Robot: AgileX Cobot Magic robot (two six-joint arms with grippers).
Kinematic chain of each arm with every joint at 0, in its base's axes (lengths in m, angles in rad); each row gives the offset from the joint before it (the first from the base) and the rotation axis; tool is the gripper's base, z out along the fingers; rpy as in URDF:
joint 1: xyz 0 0 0.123 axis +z
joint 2: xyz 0 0 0 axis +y
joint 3: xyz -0.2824 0 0.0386 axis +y
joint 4: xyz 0.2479 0 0.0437 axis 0.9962 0 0.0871
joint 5: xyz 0 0 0 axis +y
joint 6: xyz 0.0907 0 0.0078 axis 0.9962 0 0.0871
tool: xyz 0 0 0 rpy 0 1.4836 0
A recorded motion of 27 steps. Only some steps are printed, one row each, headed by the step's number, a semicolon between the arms.
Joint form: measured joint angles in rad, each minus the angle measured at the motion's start. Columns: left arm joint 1, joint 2, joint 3, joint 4, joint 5, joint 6; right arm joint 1, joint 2, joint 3, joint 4, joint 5, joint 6.
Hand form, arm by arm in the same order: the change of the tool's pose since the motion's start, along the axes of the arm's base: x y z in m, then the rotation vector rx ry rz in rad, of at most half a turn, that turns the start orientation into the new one. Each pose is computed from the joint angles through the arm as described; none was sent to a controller.
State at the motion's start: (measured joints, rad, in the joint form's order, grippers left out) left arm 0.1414 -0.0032 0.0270 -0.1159 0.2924 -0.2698; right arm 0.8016 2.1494 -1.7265 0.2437 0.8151 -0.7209
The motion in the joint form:
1: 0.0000 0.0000 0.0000 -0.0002 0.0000 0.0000; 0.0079 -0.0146 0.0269 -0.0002 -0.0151 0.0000
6: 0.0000 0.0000 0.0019 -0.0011 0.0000 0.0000; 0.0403 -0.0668 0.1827 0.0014 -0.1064 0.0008
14: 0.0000 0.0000 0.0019 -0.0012 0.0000 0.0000; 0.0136 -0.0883 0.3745 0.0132 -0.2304 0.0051
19: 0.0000 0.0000 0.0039 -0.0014 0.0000 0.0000; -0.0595 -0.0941 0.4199 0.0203 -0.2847 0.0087
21: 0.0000 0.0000 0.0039 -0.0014 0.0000 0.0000; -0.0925 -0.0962 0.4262 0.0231 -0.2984 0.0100
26: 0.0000 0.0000 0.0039 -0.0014 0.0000 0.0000; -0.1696 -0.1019 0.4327 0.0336 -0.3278 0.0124
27: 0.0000 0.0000 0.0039 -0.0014 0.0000 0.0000; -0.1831 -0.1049 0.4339 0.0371 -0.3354 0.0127
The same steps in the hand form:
1: 0.0000 0.0000 0.0000 -0.0002 0.0000 0.0000; -0.0051 -0.0004 -0.0002 0.0007 -0.0026 0.0045
6: 0.0000 0.0000 -0.0006 -0.0014 0.0017 -0.0001; -0.0292 -0.0068 -0.0164 -0.0150 0.0027 0.0153
14: 0.0000 0.0000 -0.0006 -0.0015 0.0017 -0.0001; -0.0377 -0.0354 -0.0532 -0.0548 0.0349 -0.0476
19: 0.0001 0.0000 -0.0013 -0.0019 0.0037 -0.0001; -0.0191 -0.0606 -0.0603 -0.0452 0.0278 -0.1396
21: 0.0001 0.0000 -0.0013 -0.0019 0.0037 -0.0001; -0.0099 -0.0708 -0.0605 -0.0380 0.0228 -0.1783
26: 0.0001 0.0000 -0.0013 -0.0019 0.0037 -0.0001; 0.0115 -0.0946 -0.0587 -0.0150 0.0078 -0.2704
27: 0.0001 0.0000 -0.0013 -0.0019 0.0037 -0.0001; 0.0151 -0.0989 -0.0575 -0.0075 0.0025 -0.2880

